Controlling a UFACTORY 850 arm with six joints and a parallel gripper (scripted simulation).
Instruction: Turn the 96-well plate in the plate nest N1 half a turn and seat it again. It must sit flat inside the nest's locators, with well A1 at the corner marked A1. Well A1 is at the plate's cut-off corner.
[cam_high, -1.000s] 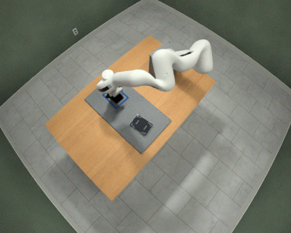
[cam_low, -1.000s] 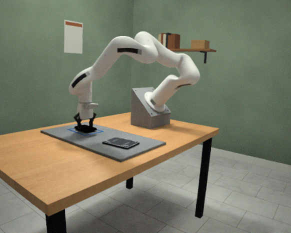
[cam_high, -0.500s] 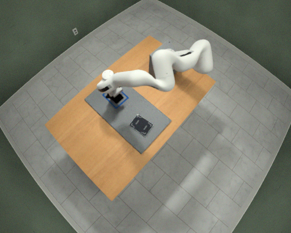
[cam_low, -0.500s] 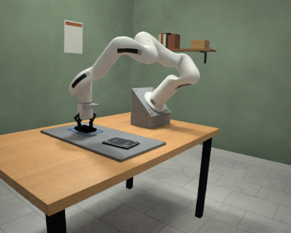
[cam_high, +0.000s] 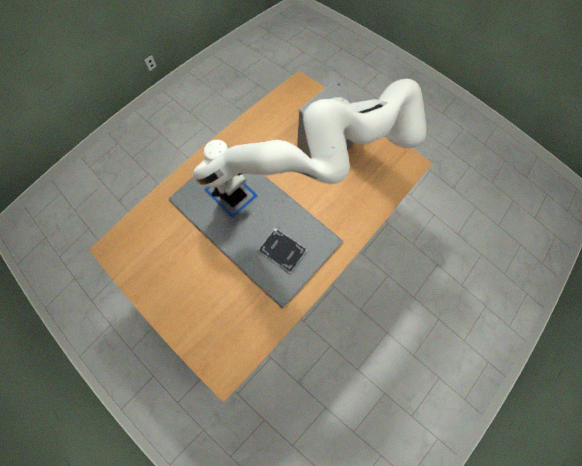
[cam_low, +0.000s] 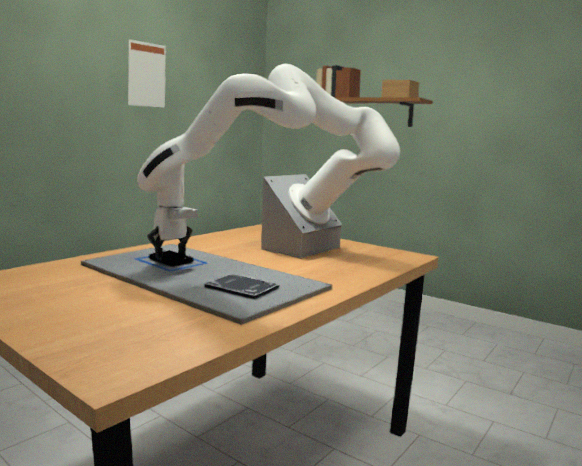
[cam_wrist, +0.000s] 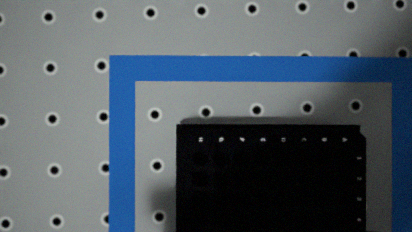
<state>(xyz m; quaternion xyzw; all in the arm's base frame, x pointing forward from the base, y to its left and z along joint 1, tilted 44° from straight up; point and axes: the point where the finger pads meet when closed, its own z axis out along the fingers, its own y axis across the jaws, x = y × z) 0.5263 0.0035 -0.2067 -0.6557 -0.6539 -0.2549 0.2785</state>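
Now: the 96-well plate 1 cm below my hand. Round my hand: plate nest N1: 3 cm ahead, 35 cm to the left, 2 cm below.
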